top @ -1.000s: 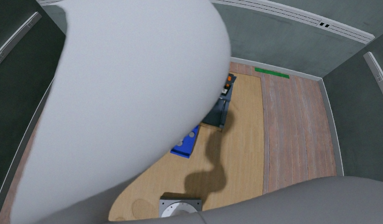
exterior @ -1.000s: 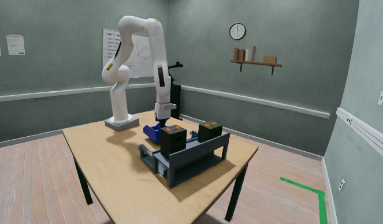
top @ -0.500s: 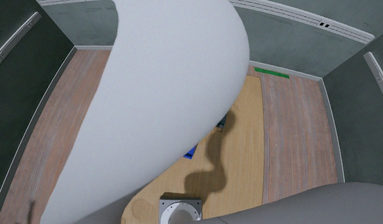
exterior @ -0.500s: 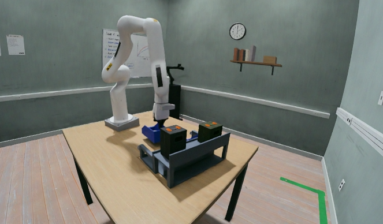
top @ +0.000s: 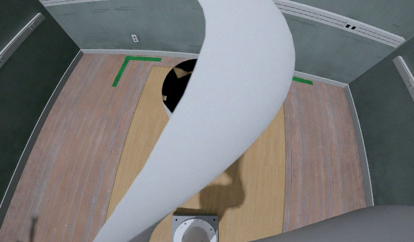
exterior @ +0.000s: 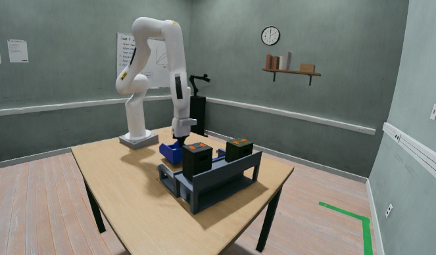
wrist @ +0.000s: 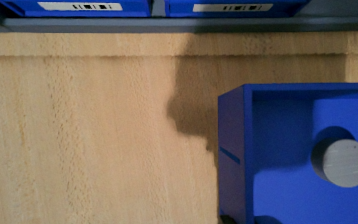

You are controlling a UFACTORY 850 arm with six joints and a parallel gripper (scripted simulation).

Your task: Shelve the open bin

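Right now the blue bin is 1 cm behind my hand, 5 cm to the right of it and 2 cm below it. Also, from my hand: shelf: 26 cm ahead, 3 cm to the right, 3 cm below; grey cylinder part: 3 cm ahead, 8 cm to the right, 5 cm below.
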